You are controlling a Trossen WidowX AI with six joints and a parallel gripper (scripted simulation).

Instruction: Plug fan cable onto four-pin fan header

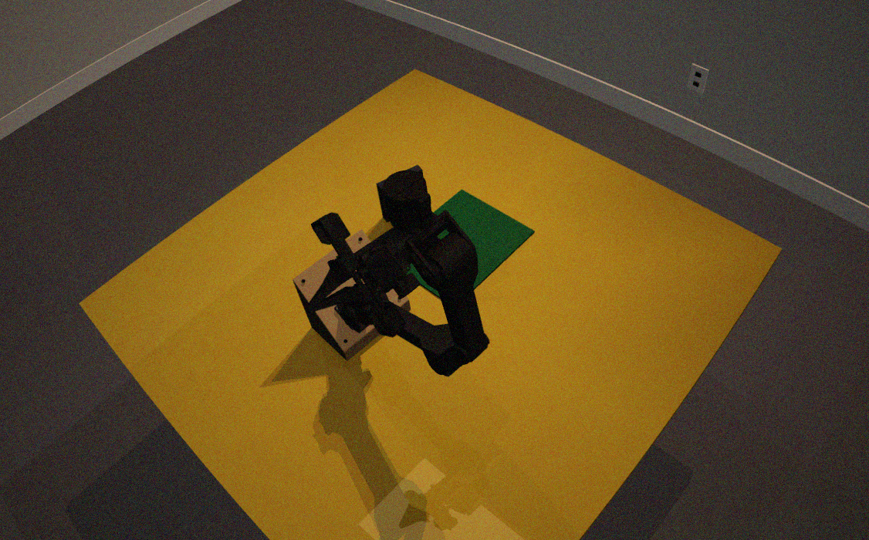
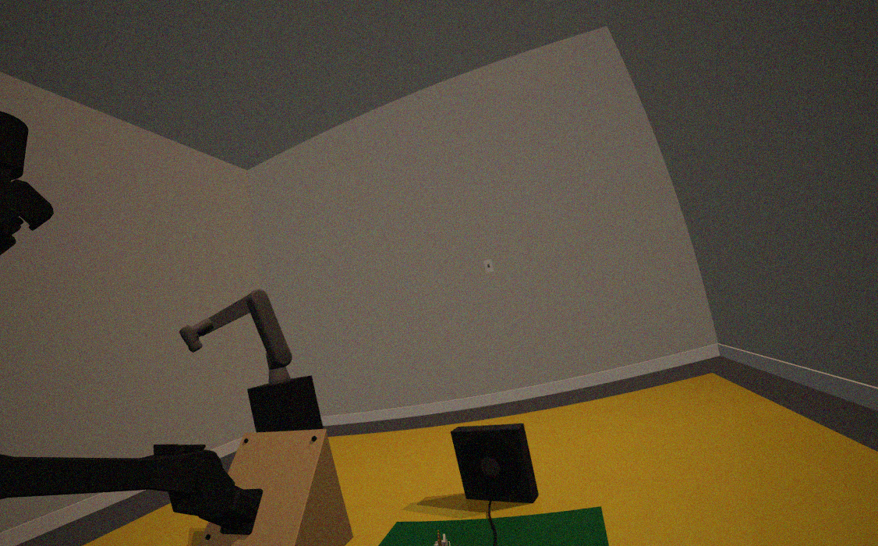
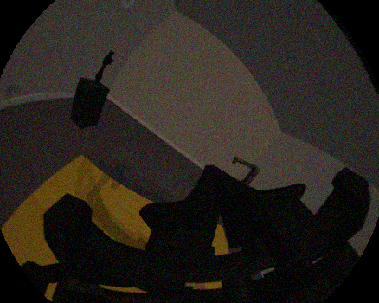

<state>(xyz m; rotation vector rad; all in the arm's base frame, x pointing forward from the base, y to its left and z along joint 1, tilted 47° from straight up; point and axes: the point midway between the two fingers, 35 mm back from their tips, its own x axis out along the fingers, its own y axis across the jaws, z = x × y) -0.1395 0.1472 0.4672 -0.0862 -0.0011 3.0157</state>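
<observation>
My gripper tip is now 480 mm above the dark plug, 470 mm short of it and 190 mm to the right of it. The rest, counted from my gripper tip: black fan 540 mm ahead, 440 mm below, 410 mm to the left; green board 540 mm ahead, 510 mm below, 230 mm to the left.
</observation>
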